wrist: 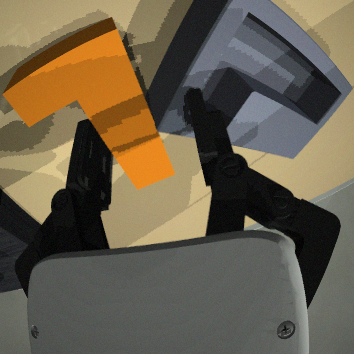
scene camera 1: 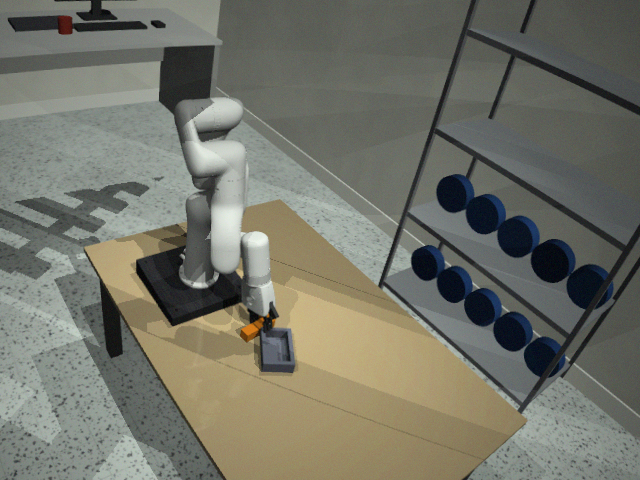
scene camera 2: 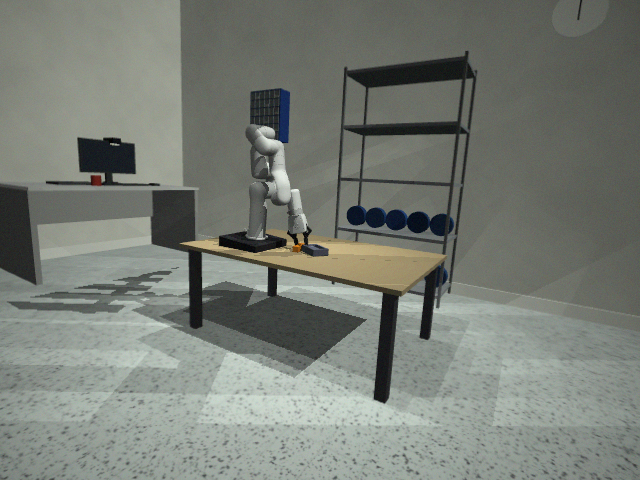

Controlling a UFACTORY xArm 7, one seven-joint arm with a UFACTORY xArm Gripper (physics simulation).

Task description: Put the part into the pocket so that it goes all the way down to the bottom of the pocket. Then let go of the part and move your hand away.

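Frame: origin at the arm's base, x up, y left, z back, level; metres.
Seen in the pictures: gripper, fingertip midpoint: (wrist: 144, 121) (scene camera 1: 261, 326) (scene camera 2: 301, 245); arm's base, link origin: (scene camera 1: 198, 274) (scene camera 2: 256, 237).
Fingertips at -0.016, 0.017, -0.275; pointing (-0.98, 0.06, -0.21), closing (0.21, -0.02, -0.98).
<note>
Pixels of each thing's middle, then the offset from my fingertips to it, as dx, dy, dz. "pt": a spot on its surface instead. Level surfaces: height alone.
- orange L-shaped part, body centre: (wrist: 101, 124) (scene camera 1: 254, 324) (scene camera 2: 297, 247) -0.015, -0.001, +0.026
- grey-blue block, body centre: (wrist: 268, 85) (scene camera 1: 276, 349) (scene camera 2: 314, 249) -0.012, -0.018, -0.086
- block's angular pocket, surface spot: (wrist: 270, 62) pt -0.026, -0.009, -0.097
- wooden table, surface height: dx -0.030
The orange L-shaped part (scene camera 1: 250, 331) (scene camera 2: 296, 248) (wrist: 122, 110) lies outside the pocket, beside the grey-blue block (scene camera 1: 270, 356) (scene camera 2: 316, 251) (wrist: 280, 127). The block's angular pocket (wrist: 270, 62) is open at the top and holds no part. My gripper (scene camera 1: 267, 324) (scene camera 2: 301, 242) (wrist: 144, 121) is low over the part, its fingers astride the part's straight leg. It is open. In the wrist view the left finger is close to the leg's left edge; whether it touches is unclear. The right finger stands apart from the leg and overlaps the block's near wall in that view.
The wooden table (scene camera 1: 336, 413) (scene camera 2: 361, 263) carries the arm's black base plate (scene camera 1: 160, 289) (scene camera 2: 248, 244) behind the part. A shelf rack (scene camera 1: 443, 98) (scene camera 2: 455, 155) with blue discs stands beyond the table. A desk (scene camera 1: 191, 49) (scene camera 2: 175, 192) stands in the background.
</note>
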